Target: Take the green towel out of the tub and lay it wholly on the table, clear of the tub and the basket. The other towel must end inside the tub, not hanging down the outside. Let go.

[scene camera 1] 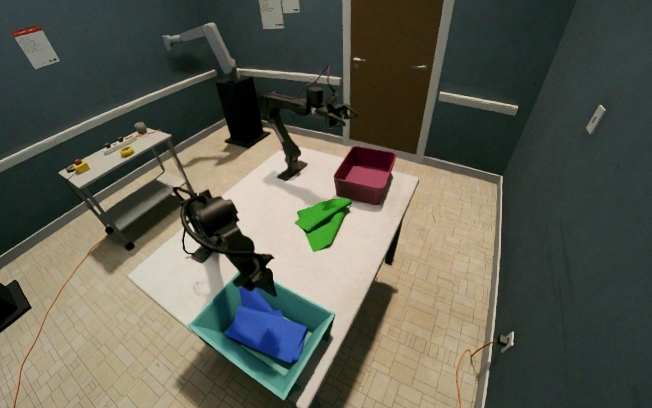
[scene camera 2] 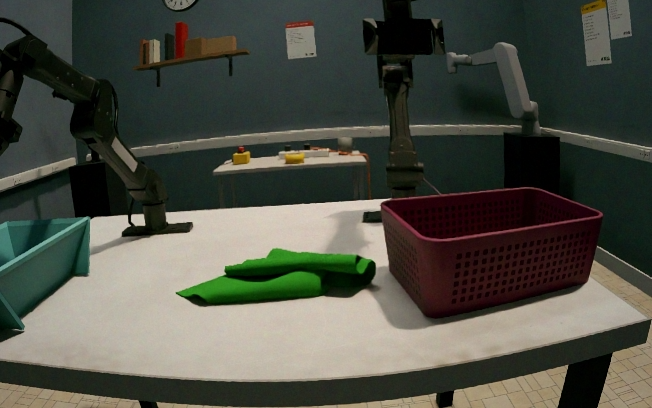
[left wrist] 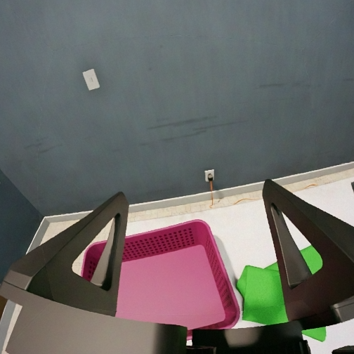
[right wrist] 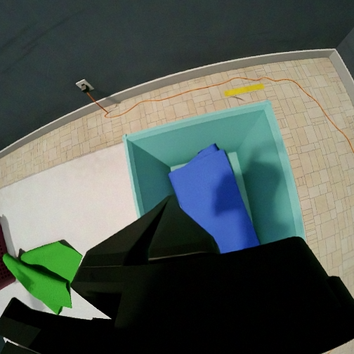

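Note:
The green towel lies folded over itself on the table, apart from the teal tub and the dark red basket. The blue towel lies folded inside the tub; no part shows over the rim. My right gripper is shut and empty, above the tub's rear part in scene camera 1. My left gripper is open and empty, high behind the basket in scene camera 1.
The white table carries both arm bases. The tub stands at its near end in scene camera 1 and reaches past the edge. The basket stands at the far end. A small cart stands beyond the table, to the left.

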